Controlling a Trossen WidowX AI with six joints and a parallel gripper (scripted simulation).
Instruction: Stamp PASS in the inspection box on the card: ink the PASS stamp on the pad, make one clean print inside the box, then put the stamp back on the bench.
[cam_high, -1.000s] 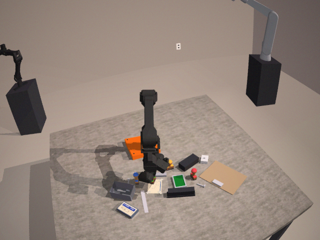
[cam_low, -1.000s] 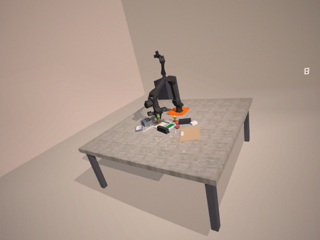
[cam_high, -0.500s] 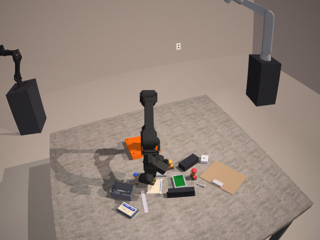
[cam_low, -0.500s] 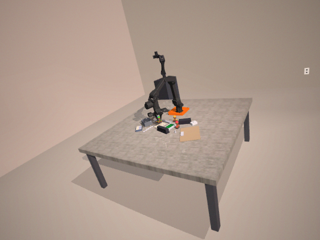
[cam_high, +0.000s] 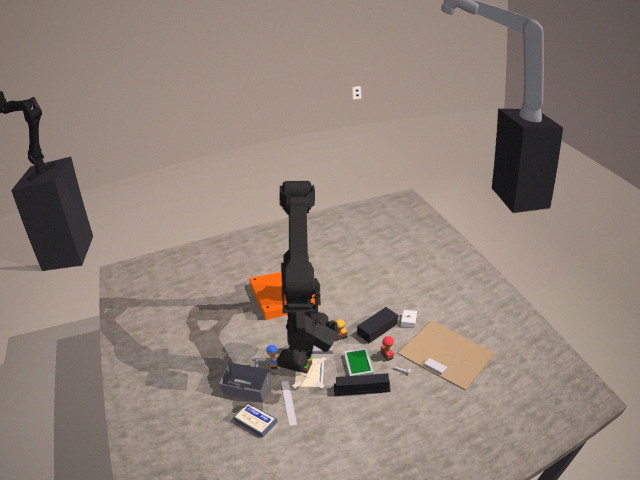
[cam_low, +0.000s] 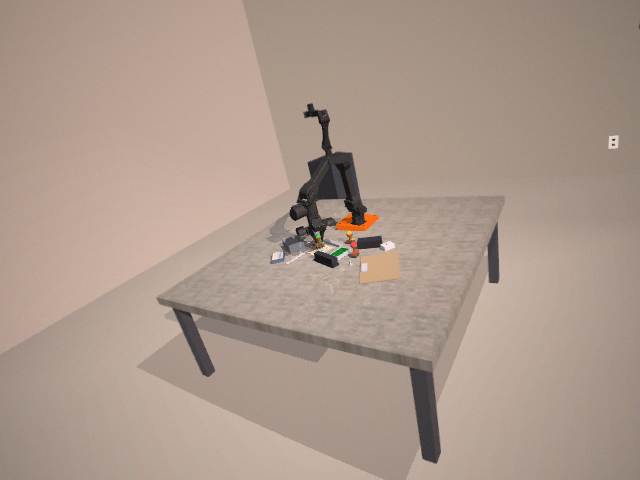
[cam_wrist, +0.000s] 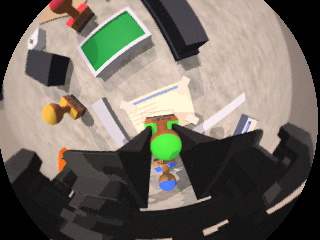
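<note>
My gripper tip is 1 cm short of the cream card and 4 cm above it. Round my gripper tip: blue stamp: 4 cm behind, 8 cm to the right, 2 cm below; green-topped stamp: right at my gripper tip; white strip: 10 cm ahead, 6 cm to the right, 4 cm below.
</note>
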